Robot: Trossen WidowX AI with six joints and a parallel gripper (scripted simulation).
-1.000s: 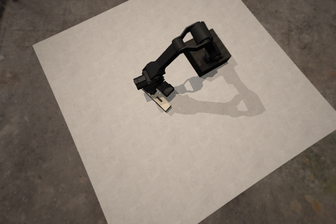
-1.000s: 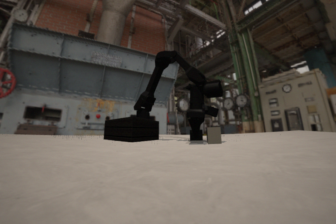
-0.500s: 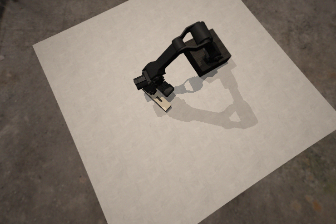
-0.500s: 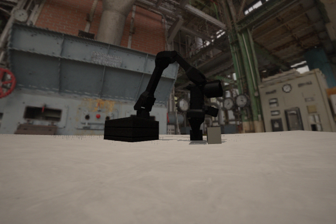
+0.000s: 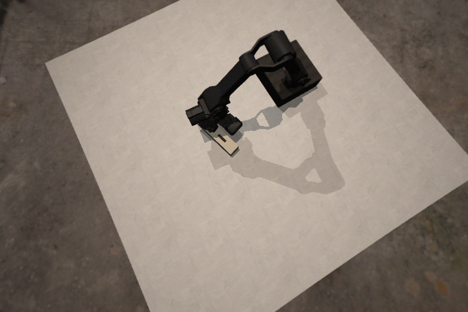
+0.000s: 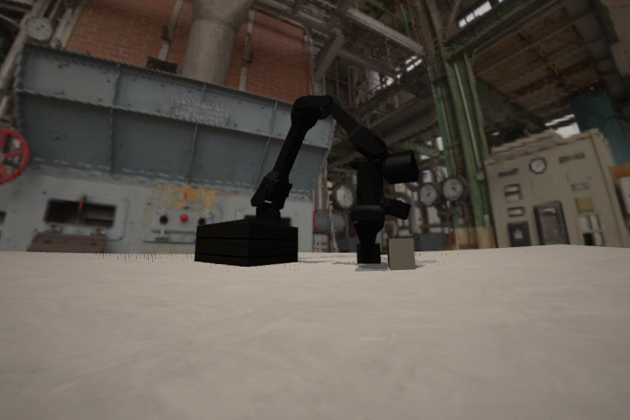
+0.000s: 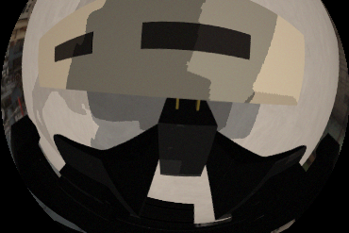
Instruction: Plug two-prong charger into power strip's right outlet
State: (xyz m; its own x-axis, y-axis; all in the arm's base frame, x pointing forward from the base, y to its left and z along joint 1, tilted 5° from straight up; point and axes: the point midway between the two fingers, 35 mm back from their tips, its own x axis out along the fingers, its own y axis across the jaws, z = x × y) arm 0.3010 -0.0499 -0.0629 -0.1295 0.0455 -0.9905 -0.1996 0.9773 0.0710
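Now: the black two-prong charger 20 mm ahead of my gripper tip and 10 mm above it.
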